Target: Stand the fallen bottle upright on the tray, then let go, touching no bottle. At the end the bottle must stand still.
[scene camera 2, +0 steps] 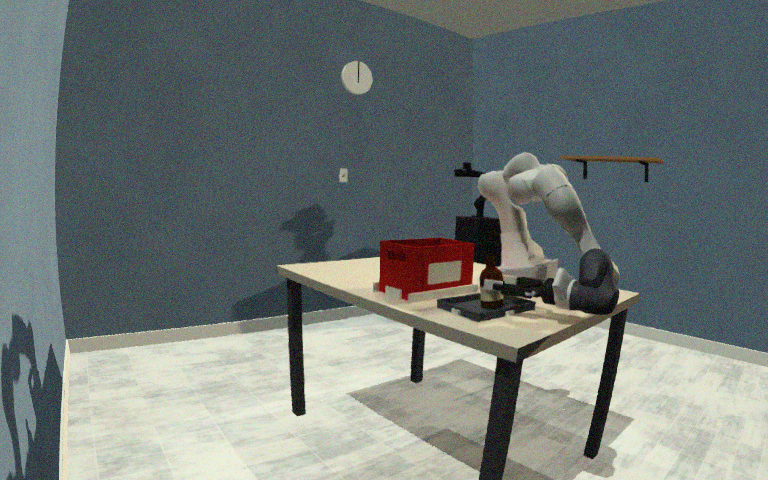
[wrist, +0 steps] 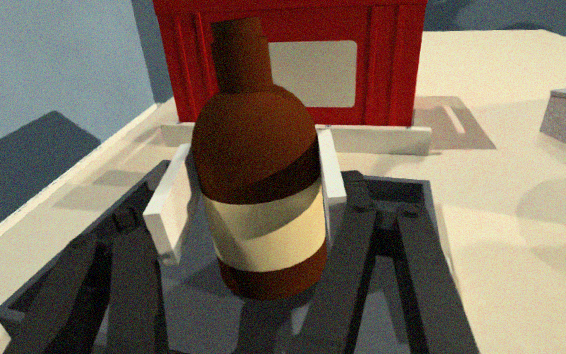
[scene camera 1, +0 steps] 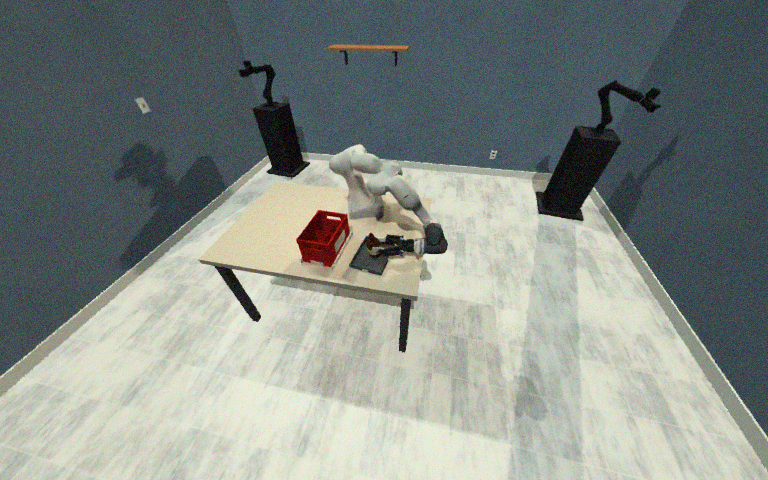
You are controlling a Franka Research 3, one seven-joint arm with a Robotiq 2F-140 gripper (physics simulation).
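The brown bottle with a cream label is upright, neck up, over the dark tray. Its base is at or very near the tray floor; whether it bears on it is hard to tell. My gripper reaches in level from the table's right side and is shut on the bottle, with a pale pad against each side of it. The fingers are low over the tray. In the wrist view the bottle hides part of the far tray floor.
A red crate stands beside the tray, beyond the bottle in the wrist view. A low pale rail runs between crate and tray. A grey block shows at the wrist view's right edge.
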